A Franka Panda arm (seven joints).
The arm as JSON. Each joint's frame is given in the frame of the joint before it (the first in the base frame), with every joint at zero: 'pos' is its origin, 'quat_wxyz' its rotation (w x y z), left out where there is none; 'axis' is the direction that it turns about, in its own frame. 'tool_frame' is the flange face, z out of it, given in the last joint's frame.
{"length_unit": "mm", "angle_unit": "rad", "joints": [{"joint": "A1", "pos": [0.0, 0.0, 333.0], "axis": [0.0, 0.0, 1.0]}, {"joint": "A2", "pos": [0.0, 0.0, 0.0], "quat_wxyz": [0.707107, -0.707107, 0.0, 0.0], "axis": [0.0, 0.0, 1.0]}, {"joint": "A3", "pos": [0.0, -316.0, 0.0], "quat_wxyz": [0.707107, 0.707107, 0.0, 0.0], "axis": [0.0, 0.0, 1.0]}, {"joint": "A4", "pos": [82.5, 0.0, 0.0], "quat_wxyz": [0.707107, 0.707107, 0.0, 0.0], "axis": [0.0, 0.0, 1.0]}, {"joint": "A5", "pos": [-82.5, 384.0, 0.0], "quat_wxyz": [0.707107, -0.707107, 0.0, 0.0], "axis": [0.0, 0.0, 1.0]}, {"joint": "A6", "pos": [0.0, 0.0, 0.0], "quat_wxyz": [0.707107, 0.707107, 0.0, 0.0], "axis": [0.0, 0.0, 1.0]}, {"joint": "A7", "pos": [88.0, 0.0, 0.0], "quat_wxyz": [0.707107, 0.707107, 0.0, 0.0], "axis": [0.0, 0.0, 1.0]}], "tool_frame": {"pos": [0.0, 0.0, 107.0]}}
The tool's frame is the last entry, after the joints.
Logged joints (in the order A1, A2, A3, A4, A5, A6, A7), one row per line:
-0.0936 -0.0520 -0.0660 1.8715 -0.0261 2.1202 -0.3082
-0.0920 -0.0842 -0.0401 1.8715 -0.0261 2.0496 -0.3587
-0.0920 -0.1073 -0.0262 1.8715 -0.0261 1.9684 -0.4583
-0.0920 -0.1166 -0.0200 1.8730 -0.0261 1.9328 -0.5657
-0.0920 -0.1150 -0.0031 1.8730 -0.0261 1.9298 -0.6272
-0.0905 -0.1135 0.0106 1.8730 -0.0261 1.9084 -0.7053
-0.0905 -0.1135 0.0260 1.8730 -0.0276 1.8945 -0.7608
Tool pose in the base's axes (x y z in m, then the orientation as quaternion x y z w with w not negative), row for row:
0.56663 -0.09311 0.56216 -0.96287 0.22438 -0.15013 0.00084
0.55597 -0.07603 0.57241 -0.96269 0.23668 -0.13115 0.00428
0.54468 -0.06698 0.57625 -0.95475 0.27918 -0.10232 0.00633
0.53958 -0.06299 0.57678 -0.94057 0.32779 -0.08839 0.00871
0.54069 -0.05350 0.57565 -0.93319 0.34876 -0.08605 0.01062
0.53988 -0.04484 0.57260 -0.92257 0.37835 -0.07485 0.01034
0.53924 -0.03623 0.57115 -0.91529 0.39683 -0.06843 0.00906
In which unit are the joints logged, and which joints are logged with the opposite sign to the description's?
The joints are logged in radians. Opposite sign: A4, A7.
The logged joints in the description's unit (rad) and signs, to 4 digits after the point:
-0.0936 -0.0520 -0.0660 -1.8715 -0.0261 2.1202 0.3082
-0.0920 -0.0842 -0.0401 -1.8715 -0.0261 2.0496 0.3587
-0.0920 -0.1073 -0.0262 -1.8715 -0.0261 1.9684 0.4583
-0.0920 -0.1166 -0.0200 -1.8730 -0.0261 1.9328 0.5657
-0.0920 -0.1150 -0.0031 -1.8730 -0.0261 1.9298 0.6272
-0.0905 -0.1135 0.0106 -1.8730 -0.0261 1.9084 0.7053
-0.0905 -0.1135 0.0260 -1.8730 -0.0276 1.8945 0.7608

